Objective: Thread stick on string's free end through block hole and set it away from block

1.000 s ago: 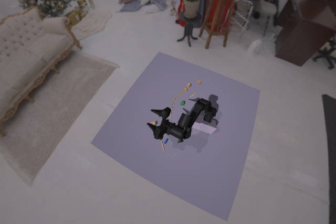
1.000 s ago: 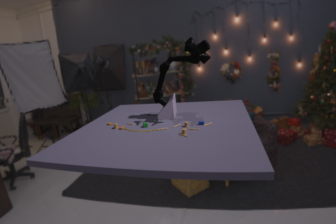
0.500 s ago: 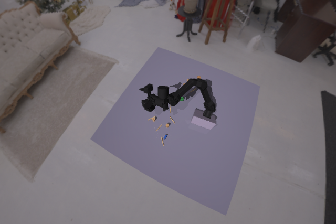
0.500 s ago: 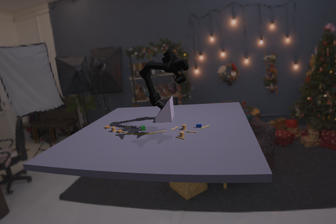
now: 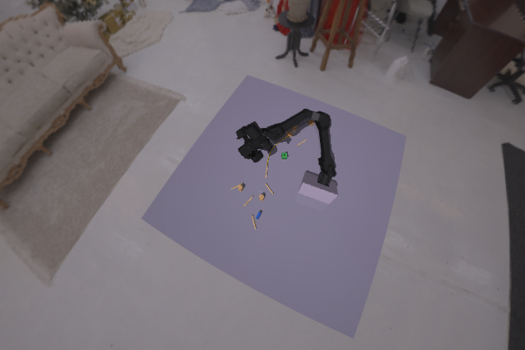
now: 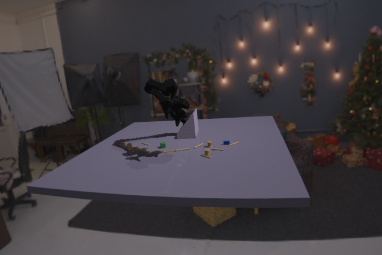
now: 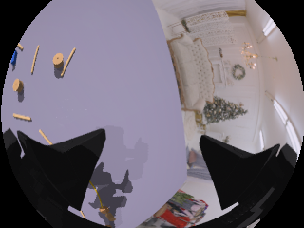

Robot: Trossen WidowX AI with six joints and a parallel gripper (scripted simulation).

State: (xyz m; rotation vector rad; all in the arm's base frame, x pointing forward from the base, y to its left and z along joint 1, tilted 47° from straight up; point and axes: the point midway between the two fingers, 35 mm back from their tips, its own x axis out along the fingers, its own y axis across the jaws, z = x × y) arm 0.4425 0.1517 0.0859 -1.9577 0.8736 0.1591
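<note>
Right now the green block is 20 cm behind my gripper tip, 14 cm to the right of it and 20 cm below it. Round my gripper tip: round wooden button (17 cm behind, 31 cm to the right, 20 cm below); then blue block (22 cm behind, 26 cm to the left, 20 cm below); then thin wooden stick (14 cm behind, 2 cm to the right, 21 cm below).
</note>
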